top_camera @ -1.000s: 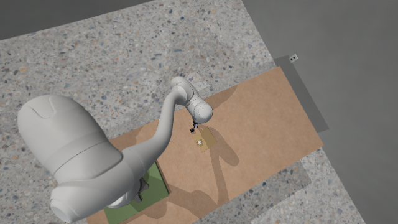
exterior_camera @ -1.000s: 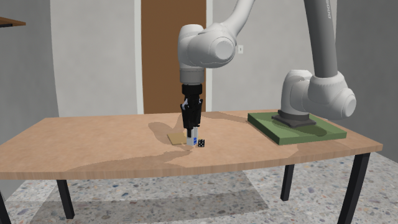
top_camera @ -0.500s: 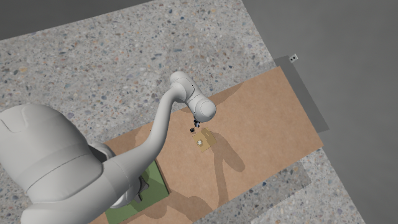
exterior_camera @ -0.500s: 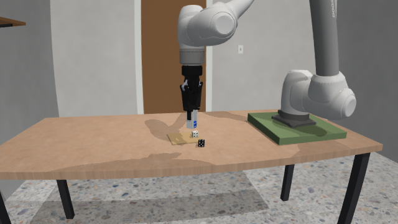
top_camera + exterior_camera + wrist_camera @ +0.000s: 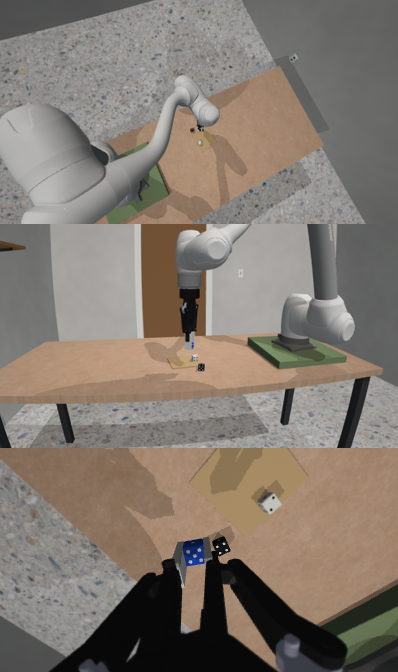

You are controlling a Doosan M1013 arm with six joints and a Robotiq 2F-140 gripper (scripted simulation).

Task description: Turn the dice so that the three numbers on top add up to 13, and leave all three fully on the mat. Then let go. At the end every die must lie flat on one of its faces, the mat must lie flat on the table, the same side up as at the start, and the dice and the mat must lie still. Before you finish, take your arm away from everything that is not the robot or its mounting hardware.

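Right now the tan mat is 13 cm below my hand, 12 cm to the right of it and 1 cm behind it. Also, from my hand: white die 12 cm to the right, 12 cm below, 6 cm behind; then blue die 2 cm below; then black die 12 cm below, 5 cm behind, 1 cm to the right.
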